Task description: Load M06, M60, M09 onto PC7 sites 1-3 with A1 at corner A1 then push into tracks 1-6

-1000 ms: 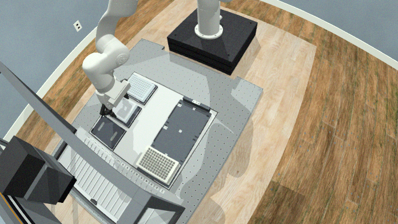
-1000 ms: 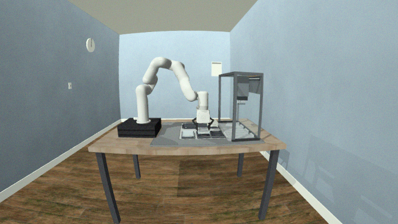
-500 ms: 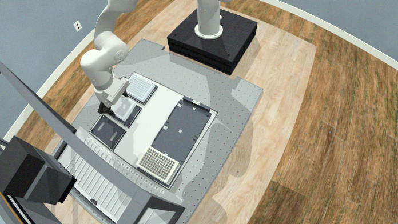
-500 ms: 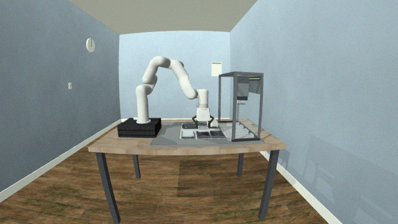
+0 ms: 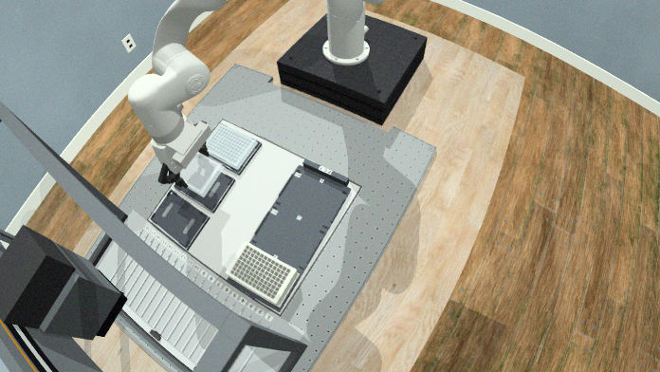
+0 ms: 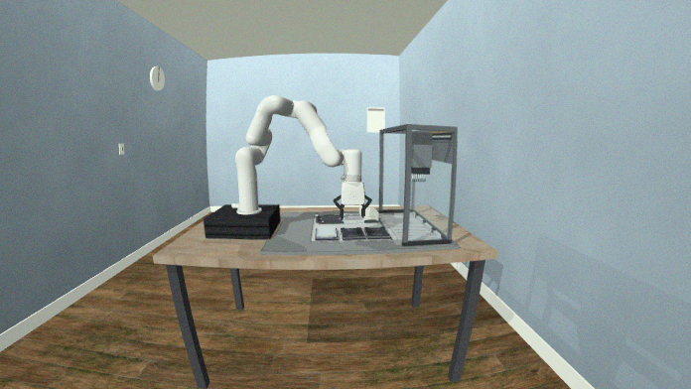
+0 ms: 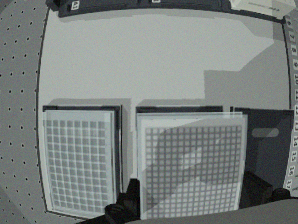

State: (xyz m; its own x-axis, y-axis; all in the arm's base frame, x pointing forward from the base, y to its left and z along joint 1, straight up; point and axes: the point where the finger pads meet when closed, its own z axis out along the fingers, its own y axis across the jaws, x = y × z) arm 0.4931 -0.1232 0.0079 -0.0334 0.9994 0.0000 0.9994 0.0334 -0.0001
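Right now my hand is 260 mm to the right of the carrier PC7 and 70 mm above it. Also, from my hand: plate nest S2: 80 mm below; plate nest S1: 120 mm behind, 80 mm below; plate nest S3: 110 mm ahead, 80 mm below.
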